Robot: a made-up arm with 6 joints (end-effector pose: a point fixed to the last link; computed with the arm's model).
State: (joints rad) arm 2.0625 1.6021 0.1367 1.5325 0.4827 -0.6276
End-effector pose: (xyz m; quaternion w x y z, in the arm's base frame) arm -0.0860 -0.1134 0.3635 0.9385 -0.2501 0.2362 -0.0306
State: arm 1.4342 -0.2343 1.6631 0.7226 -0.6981 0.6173
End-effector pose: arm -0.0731 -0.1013 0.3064 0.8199 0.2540 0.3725 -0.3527
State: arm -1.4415 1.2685 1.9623 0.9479 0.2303 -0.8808
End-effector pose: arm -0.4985 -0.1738 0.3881 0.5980 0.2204 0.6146 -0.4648
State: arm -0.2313 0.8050 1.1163 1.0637 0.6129 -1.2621
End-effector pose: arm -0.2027 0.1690 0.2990 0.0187 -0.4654 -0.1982 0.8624
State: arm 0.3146 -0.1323 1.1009 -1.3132 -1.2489 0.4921
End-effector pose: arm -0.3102 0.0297 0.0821 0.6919 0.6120 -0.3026 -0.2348
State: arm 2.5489 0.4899 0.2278 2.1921 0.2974 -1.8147
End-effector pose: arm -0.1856 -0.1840 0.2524 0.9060 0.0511 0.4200 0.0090
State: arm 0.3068 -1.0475 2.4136 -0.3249 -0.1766 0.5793
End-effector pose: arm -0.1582 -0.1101 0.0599 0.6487 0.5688 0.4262 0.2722
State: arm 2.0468 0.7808 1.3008 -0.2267 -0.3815 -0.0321
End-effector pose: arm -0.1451 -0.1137 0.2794 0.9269 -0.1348 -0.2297 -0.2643
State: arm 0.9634 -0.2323 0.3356 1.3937 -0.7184 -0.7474
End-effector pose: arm -0.1089 -0.0228 0.3119 0.5293 -0.1389 0.8128 -0.1998
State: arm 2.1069 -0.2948 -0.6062 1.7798 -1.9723 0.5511
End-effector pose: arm -0.0763 -0.1462 0.2607 0.5074 -0.2692 -0.5684 0.5891
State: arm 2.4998 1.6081 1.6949 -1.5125 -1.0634 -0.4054
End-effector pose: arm -0.0282 -0.2302 0.2197 0.7866 -0.0768 -0.5980 -0.1333
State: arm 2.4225 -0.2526 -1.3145 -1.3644 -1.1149 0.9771
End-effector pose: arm 0.0580 -0.1798 0.0854 0.2805 0.8364 0.3436 0.3219
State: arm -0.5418 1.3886 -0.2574 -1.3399 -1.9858 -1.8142
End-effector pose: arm -0.4564 -0.0389 0.1459 0.9414 0.1485 0.2995 0.0458
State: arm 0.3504 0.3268 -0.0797 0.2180 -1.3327 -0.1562
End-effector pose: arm -0.3410 0.1315 0.2488 0.7414 0.0014 0.0775 -0.6666
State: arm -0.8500 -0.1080 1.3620 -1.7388 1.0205 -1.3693
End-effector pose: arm -0.1678 -0.0218 0.1280 0.3742 0.2163 -0.8442 0.3170
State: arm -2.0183 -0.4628 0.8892 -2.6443 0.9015 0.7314
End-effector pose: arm -0.1166 -0.1157 0.1115 0.1389 -0.6141 0.2926 -0.7197
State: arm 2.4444 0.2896 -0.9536 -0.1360 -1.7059 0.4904
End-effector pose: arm 0.1092 -0.1483 0.3012 0.7696 0.0385 0.3569 0.5281
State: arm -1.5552 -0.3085 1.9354 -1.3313 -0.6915 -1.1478
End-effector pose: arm -0.1955 -0.1537 0.0894 0.5388 0.0067 -0.0057 0.8424
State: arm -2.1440 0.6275 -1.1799 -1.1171 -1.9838 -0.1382
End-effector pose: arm -0.3435 -0.3354 0.2493 0.7821 0.4155 0.2980 -0.3563
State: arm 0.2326 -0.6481 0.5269 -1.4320 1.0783 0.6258
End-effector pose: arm -0.3013 -0.0929 0.2164 0.8609 -0.0481 -0.2112 0.4604
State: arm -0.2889 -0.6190 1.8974 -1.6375 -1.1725 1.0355
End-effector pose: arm -0.3478 -0.0815 0.0666 0.4808 0.8618 0.1080 -0.1203
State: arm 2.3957 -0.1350 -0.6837 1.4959 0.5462 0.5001
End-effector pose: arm -0.0702 0.0679 0.2213 0.0768 0.7057 -0.4257 -0.5612
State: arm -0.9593 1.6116 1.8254 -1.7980 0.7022 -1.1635
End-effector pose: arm -0.4830 0.0600 0.2865 0.1832 -0.8801 0.3411 -0.2749
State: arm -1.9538 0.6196 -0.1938 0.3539 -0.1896 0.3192
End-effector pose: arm -0.1075 -0.2182 0.2687 0.4912 0.0516 0.3448 0.7982
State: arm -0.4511 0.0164 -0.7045 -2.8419 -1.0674 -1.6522
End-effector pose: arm -0.2236 -0.0056 0.0822 0.3408 0.2421 -0.5704 -0.7070
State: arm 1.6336 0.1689 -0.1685 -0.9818 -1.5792 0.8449
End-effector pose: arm 0.0475 0.1063 0.1413 0.1549 -0.0641 0.8343 0.5253
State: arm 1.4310 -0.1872 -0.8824 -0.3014 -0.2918 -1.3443
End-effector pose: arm -0.0027 0.2090 0.1910 0.0815 -0.2048 0.4593 -0.8605
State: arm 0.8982 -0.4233 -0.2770 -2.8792 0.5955 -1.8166
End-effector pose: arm -0.2810 0.0339 0.0903 0.5815 0.6415 0.2642 0.4249
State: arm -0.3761 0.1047 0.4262 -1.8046 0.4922 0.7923
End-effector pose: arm -0.2141 -0.1143 0.1108 0.4315 0.3384 -0.5130 0.6604
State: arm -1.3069 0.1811 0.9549 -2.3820 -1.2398 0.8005
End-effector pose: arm -0.4014 -0.1154 0.0509 0.1032 0.9506 0.2887 0.0489
